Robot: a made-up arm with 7 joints.
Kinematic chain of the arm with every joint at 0, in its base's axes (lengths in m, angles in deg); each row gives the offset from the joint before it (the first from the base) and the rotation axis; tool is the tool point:
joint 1: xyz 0 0 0.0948 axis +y
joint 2: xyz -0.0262 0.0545 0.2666 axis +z
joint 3: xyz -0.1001 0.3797 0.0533 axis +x
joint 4: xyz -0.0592 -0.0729 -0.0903 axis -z
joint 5: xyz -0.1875 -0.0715 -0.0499 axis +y
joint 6: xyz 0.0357 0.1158 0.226 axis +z
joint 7: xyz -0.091 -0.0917 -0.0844 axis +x
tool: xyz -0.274 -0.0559 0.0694
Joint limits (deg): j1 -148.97..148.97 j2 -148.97..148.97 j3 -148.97..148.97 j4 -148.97..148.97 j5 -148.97..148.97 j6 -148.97..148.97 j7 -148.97..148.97
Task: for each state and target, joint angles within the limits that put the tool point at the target. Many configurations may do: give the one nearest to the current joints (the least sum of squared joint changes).
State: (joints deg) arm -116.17 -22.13 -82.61 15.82 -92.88 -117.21 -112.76
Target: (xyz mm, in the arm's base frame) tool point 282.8 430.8 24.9
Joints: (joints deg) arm -137.47 -12.84 -90.30 28.09 -101.74 -104.17 -107.62
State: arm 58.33 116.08 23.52 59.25 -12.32 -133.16 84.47
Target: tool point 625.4 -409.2 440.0
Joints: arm 102.68 139.03 40.34 40.34 -21.03 -125.75 79.24
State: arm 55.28 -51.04 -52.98 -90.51 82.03 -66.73 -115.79
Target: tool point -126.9 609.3 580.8
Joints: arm 26.66 -31.48 -55.23 -84.86 77.99 -71.15 -115.43
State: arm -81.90 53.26 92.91 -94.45 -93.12 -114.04 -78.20
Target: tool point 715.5 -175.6 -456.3
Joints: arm -136.75 67.28 111.68 -93.03 -106.98 -98.80 -68.64
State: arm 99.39 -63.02 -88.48 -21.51 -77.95 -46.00 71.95
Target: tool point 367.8 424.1 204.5
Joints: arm 117.06 -73.05 -88.08 -15.21 -99.68 -42.42 77.92
